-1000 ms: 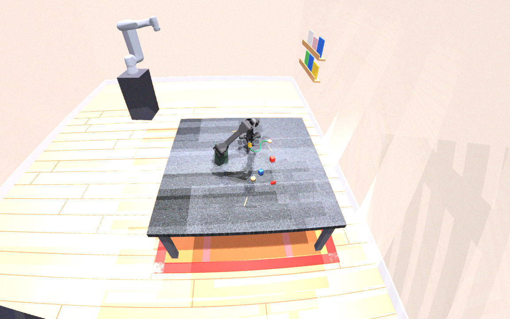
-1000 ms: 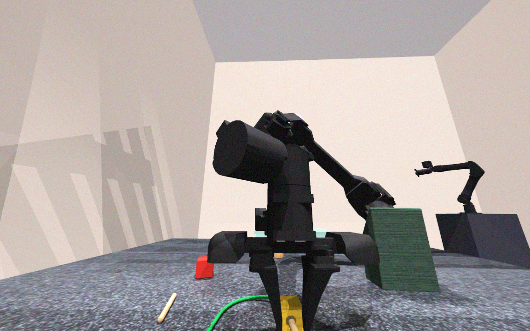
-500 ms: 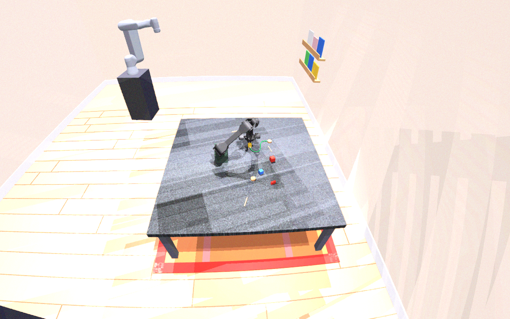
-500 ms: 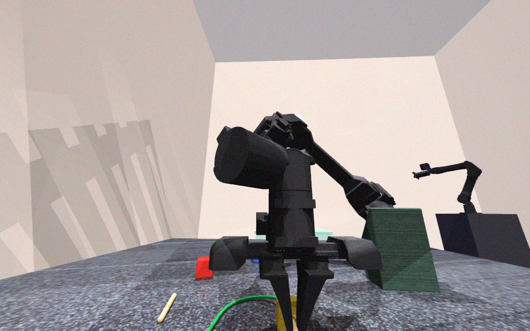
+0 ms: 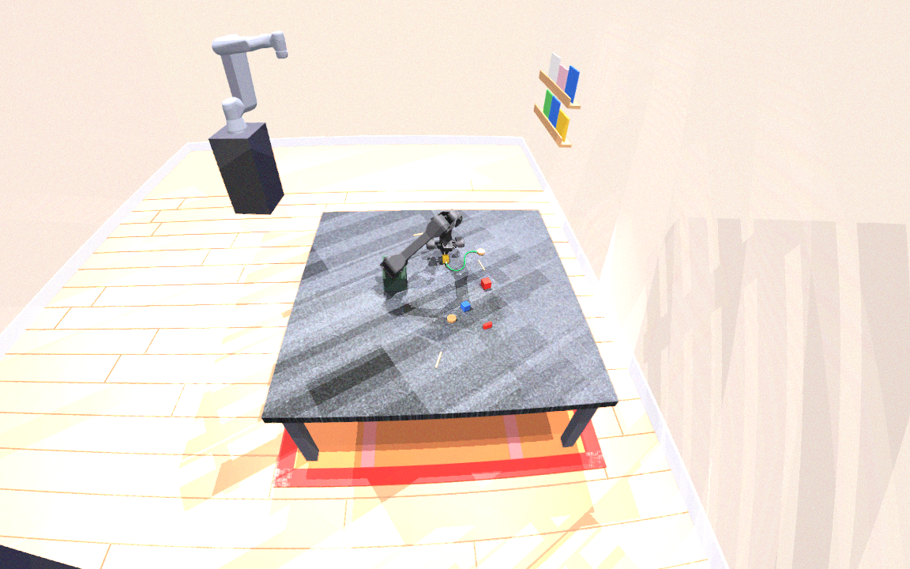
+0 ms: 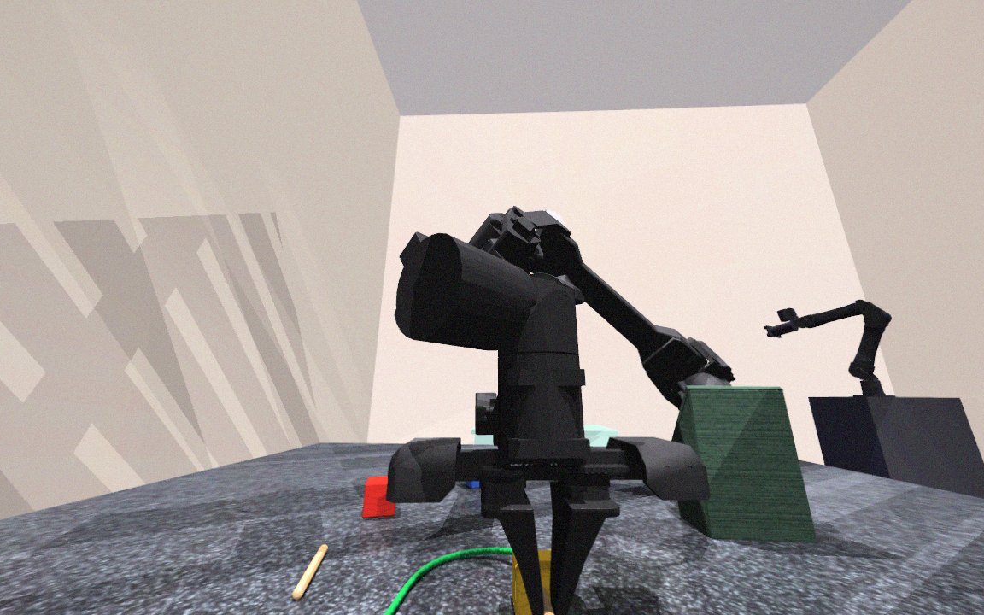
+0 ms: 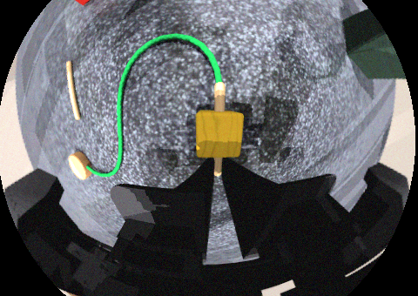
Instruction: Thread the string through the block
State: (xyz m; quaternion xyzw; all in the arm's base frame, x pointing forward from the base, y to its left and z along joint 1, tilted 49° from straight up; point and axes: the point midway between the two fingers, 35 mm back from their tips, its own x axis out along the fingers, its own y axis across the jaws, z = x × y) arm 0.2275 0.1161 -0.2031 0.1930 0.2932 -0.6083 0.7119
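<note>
Right now my gripper tip is 1 cm short of the yellow wooden block, 3 cm to the left of it and 1 cm below it. From my gripper tip the other things lie so: red cube: 20 cm ahead, 20 cm to the right, 1 cm above; round wooden button: 19 cm ahead, 5 cm to the left; blue cube: 11 cm ahead, 35 cm to the right, 1 cm above.
</note>
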